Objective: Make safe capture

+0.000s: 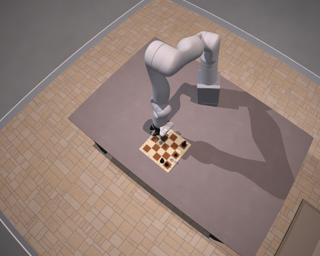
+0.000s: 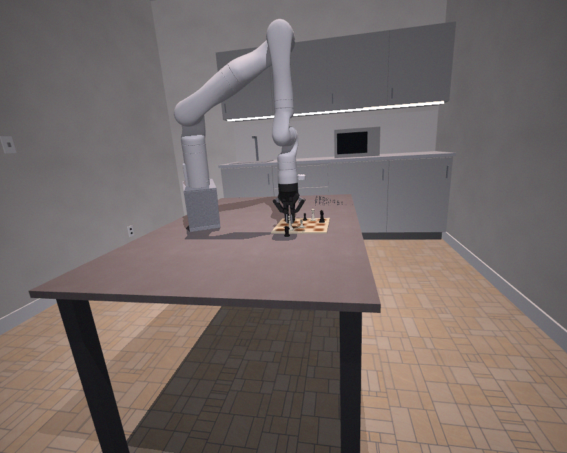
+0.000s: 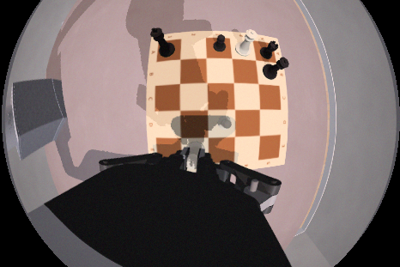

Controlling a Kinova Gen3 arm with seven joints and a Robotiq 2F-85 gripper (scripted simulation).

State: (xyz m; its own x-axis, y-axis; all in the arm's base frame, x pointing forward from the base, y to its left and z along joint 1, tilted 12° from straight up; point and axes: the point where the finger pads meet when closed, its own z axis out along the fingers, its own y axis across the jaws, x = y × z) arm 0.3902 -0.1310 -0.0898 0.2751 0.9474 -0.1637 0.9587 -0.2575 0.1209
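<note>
Right now the chessboard is 70 mm to the left of my hand, 50 mm below it and 50 mm ahead of it. Round my hand: black pawn 140 mm to the left, 60 mm ahead, 30 mm below.
</note>
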